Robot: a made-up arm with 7 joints.
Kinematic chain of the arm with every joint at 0, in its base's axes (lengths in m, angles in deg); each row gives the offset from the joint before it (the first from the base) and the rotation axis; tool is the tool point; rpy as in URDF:
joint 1: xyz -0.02 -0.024 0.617 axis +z
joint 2: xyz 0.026 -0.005 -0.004 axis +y
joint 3: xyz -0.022 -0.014 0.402 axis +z
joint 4: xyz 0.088 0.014 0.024 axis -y
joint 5: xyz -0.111 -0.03 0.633 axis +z
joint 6: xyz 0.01 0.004 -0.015 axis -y
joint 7: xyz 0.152 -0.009 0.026 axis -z
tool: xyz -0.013 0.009 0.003 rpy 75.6 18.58 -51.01
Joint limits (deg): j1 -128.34..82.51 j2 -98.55..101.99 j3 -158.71..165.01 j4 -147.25..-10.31 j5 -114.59..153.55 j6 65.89..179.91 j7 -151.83..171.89
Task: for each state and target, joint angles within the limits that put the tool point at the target. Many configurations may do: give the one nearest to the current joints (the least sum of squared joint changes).
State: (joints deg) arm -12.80 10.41 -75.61 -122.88 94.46 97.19 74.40
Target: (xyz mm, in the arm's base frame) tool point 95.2 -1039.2 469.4
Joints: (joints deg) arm -37.97 58.91 -52.80 -92.18 93.22 88.15 77.35
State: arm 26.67 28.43 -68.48 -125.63 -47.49 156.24 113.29
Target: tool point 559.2 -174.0 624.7
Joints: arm 35.25 3.26 -60.62 -147.25 -57.67 179.27 111.92
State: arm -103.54 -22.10 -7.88 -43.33 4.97 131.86 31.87
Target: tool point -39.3 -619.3 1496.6
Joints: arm -94.57 -9.78 4.61 -79.60 2.56 135.87 30.31
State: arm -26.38 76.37 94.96 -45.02 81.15 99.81 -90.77
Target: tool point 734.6 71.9 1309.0
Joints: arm -51.18 68.78 130.84 -84.15 85.52 101.42 -89.05
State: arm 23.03 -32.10 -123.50 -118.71 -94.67 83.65 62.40
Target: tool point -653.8 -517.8 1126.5
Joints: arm 5.26 10.52 -149.65 -101.07 -95.07 79.15 61.20
